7 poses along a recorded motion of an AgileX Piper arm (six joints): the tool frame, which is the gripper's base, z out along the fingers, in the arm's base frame.
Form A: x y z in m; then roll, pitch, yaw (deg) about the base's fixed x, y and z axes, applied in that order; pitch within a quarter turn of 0, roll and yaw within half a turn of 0.
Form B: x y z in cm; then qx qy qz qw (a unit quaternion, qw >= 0). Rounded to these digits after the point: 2 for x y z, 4 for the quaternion.
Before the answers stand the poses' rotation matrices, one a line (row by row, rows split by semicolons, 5 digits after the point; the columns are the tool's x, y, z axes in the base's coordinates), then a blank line. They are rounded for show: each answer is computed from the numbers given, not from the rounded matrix.
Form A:
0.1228 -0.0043 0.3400 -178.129 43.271 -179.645
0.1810 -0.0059 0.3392 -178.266 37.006 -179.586
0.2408 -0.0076 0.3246 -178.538 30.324 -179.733
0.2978 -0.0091 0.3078 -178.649 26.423 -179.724
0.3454 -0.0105 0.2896 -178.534 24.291 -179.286
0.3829 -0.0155 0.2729 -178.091 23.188 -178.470
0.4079 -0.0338 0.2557 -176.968 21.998 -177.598
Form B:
-0.72811 0.01619 0.68527; -0.00451 0.99959 -0.02840; -0.68545 -0.02377 -0.72773
-0.79855 0.01099 0.60183; -0.00577 0.99965 -0.02591; -0.60190 -0.02416 -0.79821
-0.86317 0.00822 0.50484; -0.00402 0.99972 -0.02316; -0.50489 -0.02202 -0.86290
-0.89552 0.00568 0.44498; -0.00431 0.99976 -0.02143; -0.44499 -0.02111 -0.89528
-0.91140 -0.00193 0.41152; -0.01136 0.99973 -0.02046; -0.41137 -0.02332 -0.91117
-0.91889 -0.01357 0.39428; -0.02454 0.99944 -0.02279; -0.39375 -0.03062 -0.91871
-0.92638 -0.02206 0.37594; -0.03886 0.99855 -0.03717; -0.37457 -0.04904 -0.92590

12.28 -0.43 34.00 0.0031 0.9294 -0.0140 0.3687
18.10 -0.59 33.92 0.0014 0.9482 -0.0132 0.3174
24.08 -0.76 32.46 0.0011 0.9651 -0.0117 0.2616
29.78 -0.91 30.78 0.0003 0.9735 -0.0109 0.2286
34.54 -1.05 28.96 -0.0034 0.9775 -0.0112 0.2105
38.29 -1.55 27.29 -0.0097 0.9794 -0.0136 0.2011
40.79 -3.38 25.57 -0.0155 0.9812 -0.0220 0.1912

